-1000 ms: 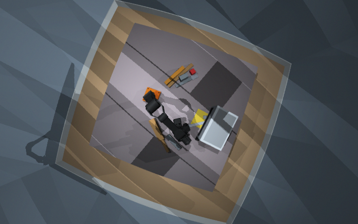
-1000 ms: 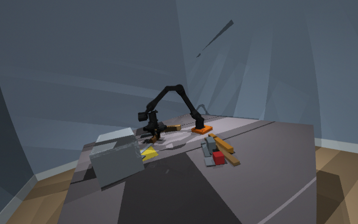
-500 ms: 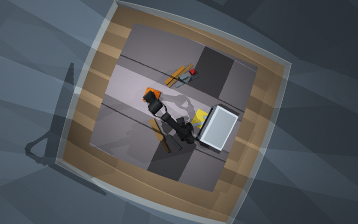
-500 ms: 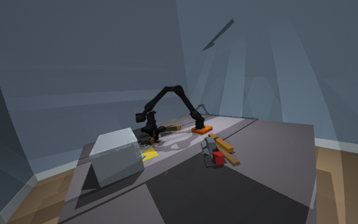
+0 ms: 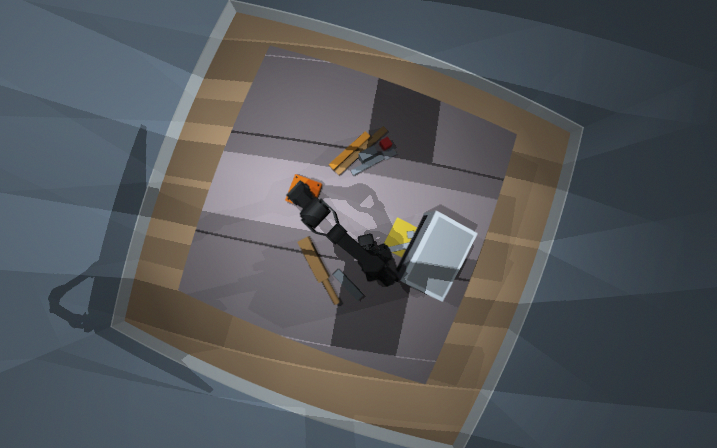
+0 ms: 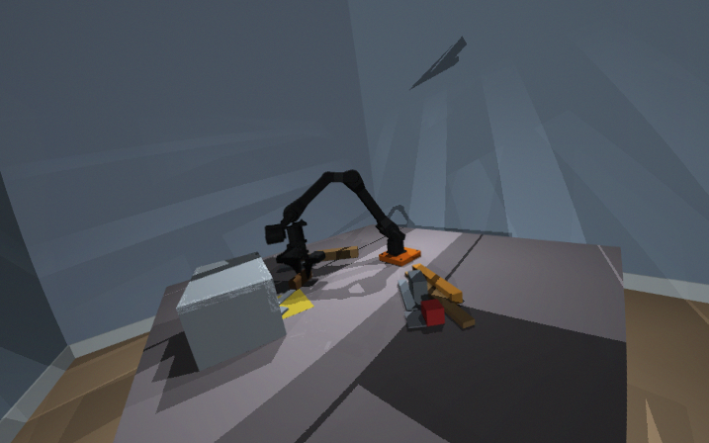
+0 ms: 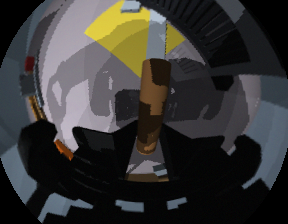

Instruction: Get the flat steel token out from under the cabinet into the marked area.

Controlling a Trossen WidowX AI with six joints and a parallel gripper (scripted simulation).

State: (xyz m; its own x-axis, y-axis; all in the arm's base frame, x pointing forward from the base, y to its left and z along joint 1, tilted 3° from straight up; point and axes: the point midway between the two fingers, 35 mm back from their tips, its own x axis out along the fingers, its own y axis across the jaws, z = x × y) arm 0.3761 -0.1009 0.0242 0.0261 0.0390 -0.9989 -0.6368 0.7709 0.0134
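Right now the wooden paddle is 17 cm to the right of my gripper tip, 14 cm behind it and 1 cm above it. From my gripper tip the other things lie so: thin grey bar (16 cm to the right, 2 cm behind); then grey block (38 cm to the left, 20 cm behind, 3 cm above); then steel token (16 cm to the left, 13 cm ahead).
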